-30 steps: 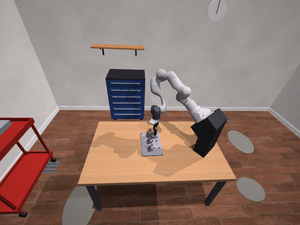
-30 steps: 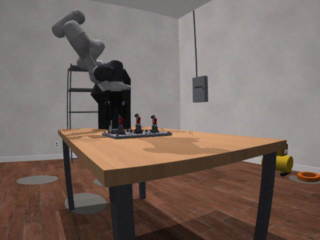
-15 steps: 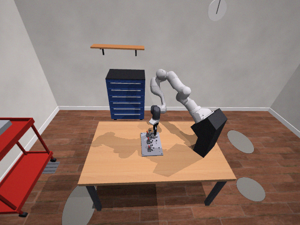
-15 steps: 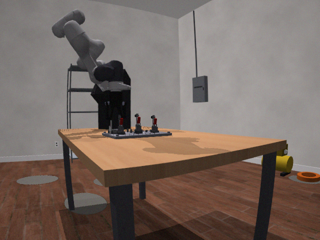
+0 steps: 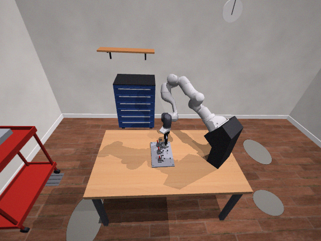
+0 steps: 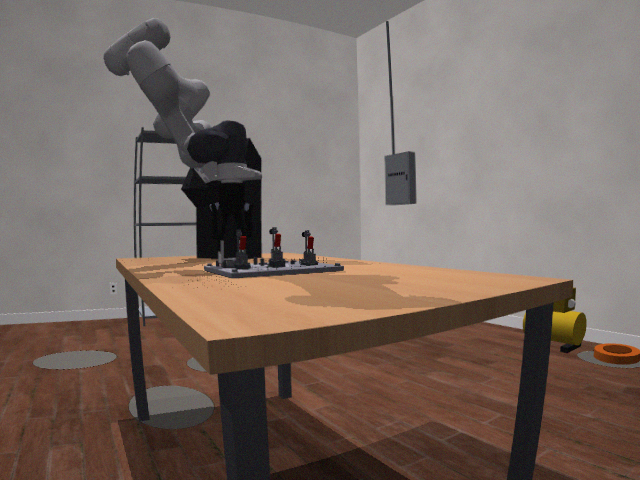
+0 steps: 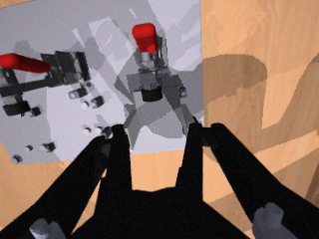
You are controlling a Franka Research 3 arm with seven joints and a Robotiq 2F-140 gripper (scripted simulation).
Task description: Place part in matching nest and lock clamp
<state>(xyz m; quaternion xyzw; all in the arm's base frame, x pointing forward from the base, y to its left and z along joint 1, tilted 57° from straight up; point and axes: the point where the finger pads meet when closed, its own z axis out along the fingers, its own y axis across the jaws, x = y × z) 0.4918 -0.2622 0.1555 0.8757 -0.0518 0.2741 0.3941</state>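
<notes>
Right now the grey block part is 3 cm below my hand. The rest, counted from my hand: grey fixture plate: 9 cm to the left, 8 cm ahead, 5 cm below.
</notes>
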